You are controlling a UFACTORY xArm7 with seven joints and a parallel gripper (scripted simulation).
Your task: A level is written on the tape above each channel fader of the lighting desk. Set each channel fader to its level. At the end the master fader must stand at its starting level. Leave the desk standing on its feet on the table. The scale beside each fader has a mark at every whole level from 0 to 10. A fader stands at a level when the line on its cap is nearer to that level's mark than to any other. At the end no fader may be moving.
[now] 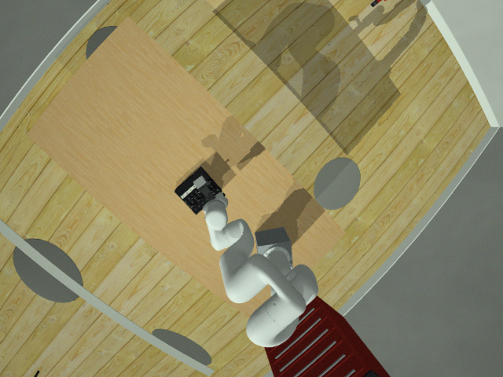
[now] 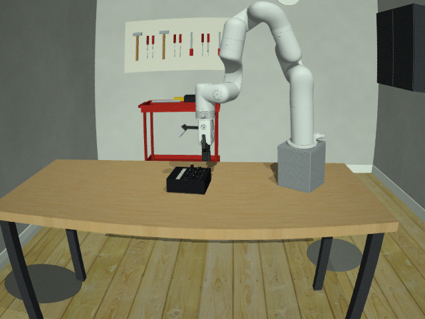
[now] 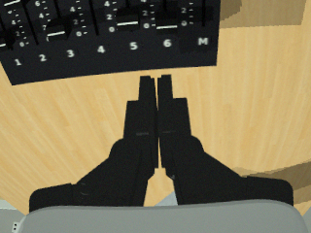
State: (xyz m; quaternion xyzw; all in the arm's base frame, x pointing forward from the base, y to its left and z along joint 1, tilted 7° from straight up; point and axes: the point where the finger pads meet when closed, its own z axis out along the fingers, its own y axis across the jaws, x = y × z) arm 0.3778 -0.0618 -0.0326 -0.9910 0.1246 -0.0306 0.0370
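The channel 6 fader cap lies 2 cm ahead of my hand, 1 cm to the right of it and 5 cm below it. Also, from my hand: master cap (5 cm ahead, 5 cm to the right, 5 cm below); then channel 5 cap (3 cm ahead, 1 cm to the left, 5 cm below).
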